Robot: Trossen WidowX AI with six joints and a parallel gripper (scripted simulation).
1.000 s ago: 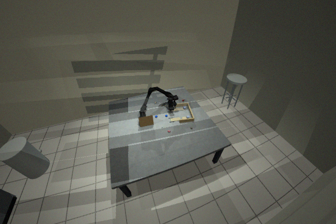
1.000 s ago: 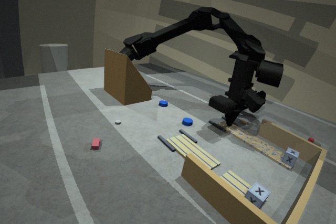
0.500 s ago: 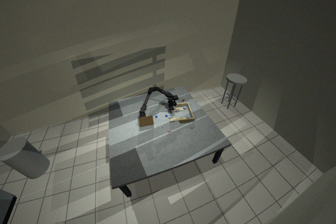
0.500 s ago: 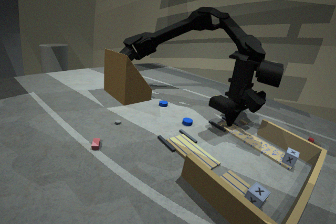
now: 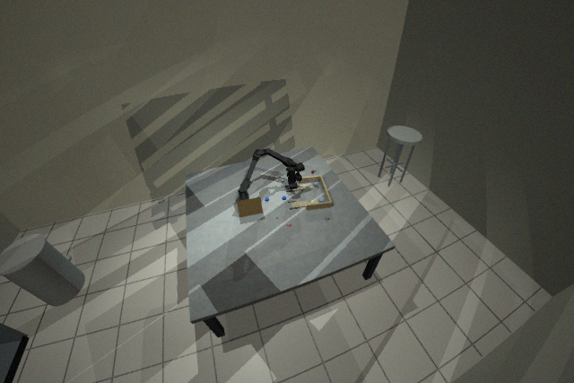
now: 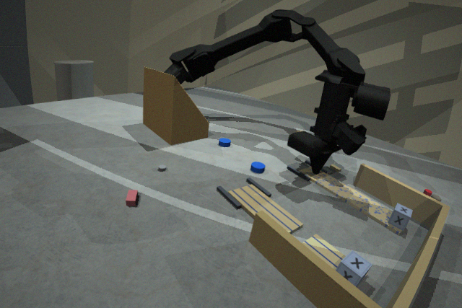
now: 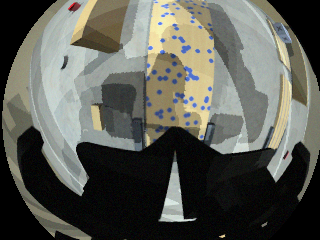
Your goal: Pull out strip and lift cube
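The dotted strip lies 90 mm ahead of my gripper tip and 10 mm to the right of it. Also, from my gripper tip: pink block: 120 mm behind, 360 mm to the right.
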